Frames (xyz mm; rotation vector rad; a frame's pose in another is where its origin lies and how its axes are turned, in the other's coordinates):
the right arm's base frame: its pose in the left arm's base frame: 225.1 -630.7 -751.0 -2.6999 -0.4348 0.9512
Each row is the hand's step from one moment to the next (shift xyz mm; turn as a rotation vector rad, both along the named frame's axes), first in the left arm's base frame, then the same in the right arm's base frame.
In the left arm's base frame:
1: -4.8 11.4 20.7 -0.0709 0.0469 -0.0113
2: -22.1 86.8 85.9 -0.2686 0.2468 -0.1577
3: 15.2 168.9 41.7 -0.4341 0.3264 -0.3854
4: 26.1 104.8 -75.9 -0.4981 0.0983 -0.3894
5: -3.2 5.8 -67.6 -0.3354 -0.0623 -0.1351
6: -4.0 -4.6 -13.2 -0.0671 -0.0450 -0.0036
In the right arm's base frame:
1: -11.2 -18.2 -11.1 -0.0296 -0.0536 0.0600
2: -34.2 -112.5 -39.6 -0.0223 -0.2298 0.3234
3: 47.8 -166.9 -19.3 0.0121 -0.2620 0.6121
4: 99.7 -67.2 54.4 -0.1144 -0.0621 0.6265
5: 38.0 15.9 54.0 -0.1948 0.0358 0.3089
6: 2.9 7.8 12.0 -0.0638 0.0297 0.0398

